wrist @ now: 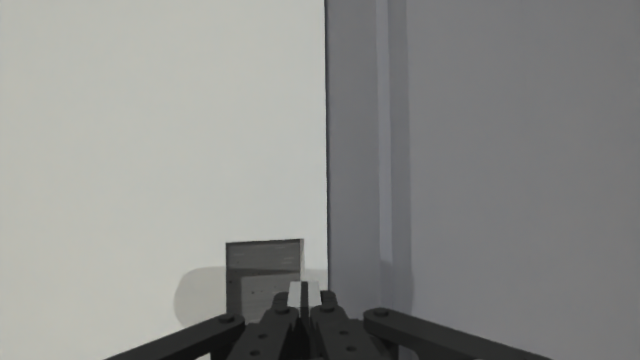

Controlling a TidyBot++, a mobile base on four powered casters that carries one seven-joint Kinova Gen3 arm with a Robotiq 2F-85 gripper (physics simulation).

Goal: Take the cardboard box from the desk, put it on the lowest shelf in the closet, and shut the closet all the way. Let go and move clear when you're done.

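Frame: origin at the arm's base, x ahead, y left, z up, level; centimetres.
Seen in the pictures: gripper, between the fingertips: [305,301].
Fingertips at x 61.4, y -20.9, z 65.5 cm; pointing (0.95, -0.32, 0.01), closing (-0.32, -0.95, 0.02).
A point is followed by its place in that frame.
A pale, flat closet door panel [160,125] {x 63.8, y -14.3, z 74.1 cm} fills the left half of the wrist view, with a straight upright edge just right of centre. A dark grey rectangular handle or recess [263,255] {x 64.4, y -19.5, z 67.3 cm} shows low on it, near that edge. My gripper [305,301] {x 61.4, y -20.9, z 65.5 cm} is shut with nothing between its fingers. Its tips overlap the lower right part of the dark rectangle in the view; whether they touch it cannot be told. The cardboard box, the desk and the lowest shelf do not show in this view.
To the right of the pale panel's edge stands a grey upright surface [520,150] {x 54.9, y -27.5, z 72.4 cm}. A narrow lighter vertical strip [384,130] {x 56.8, y -22.6, z 73.2 cm} runs beside it, with darker bands on both sides. A soft rounded shadow falls on the panel around the dark rectangle.
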